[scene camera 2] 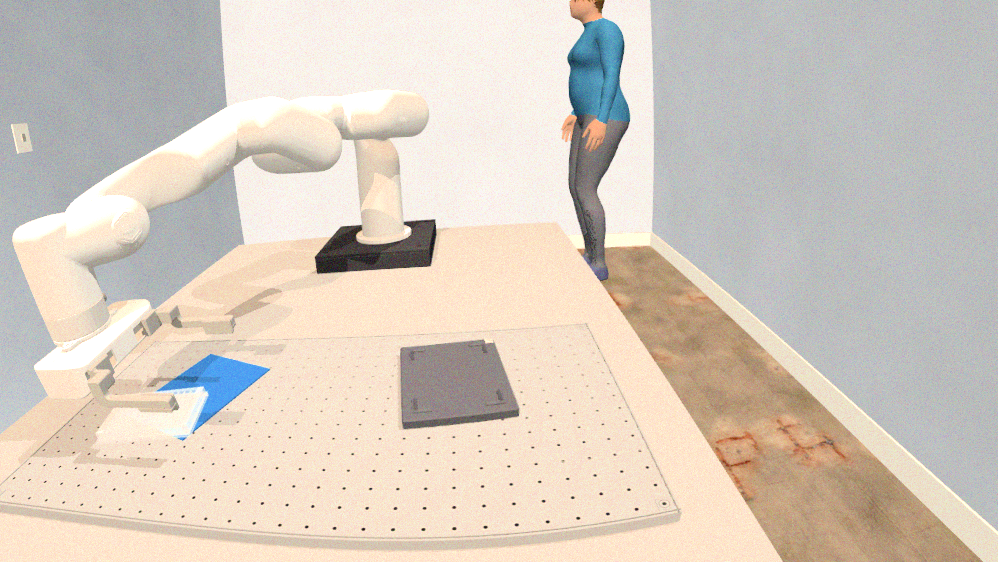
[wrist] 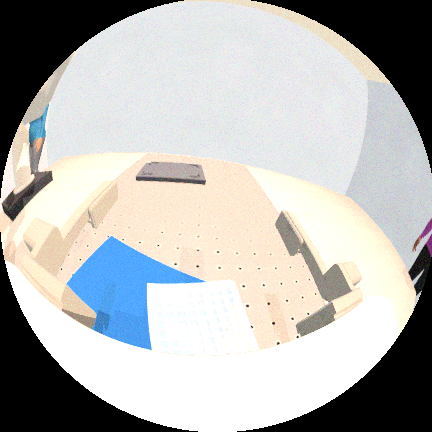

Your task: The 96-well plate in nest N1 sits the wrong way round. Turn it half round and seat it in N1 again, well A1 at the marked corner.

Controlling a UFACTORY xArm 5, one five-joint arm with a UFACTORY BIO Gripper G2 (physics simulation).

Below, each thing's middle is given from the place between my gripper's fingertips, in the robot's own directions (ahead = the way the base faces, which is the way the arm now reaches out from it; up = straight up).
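There's a white 96-well plate (scene camera 2: 122,425) sitting 2 cm ahead of my hand, 10 cm to the right of it and 7 cm below it. The blue sheet (scene camera 2: 224,379) is 5 cm behind my hand and 7 cm to the right of it, and it's 8 cm below it. And the dark grey nest (scene camera 2: 455,380), that one's 9 cm behind my hand, 26 cm to the left of it and 7 cm below it. Going by their middles, the nest is the farthest from my hand of the things named here.
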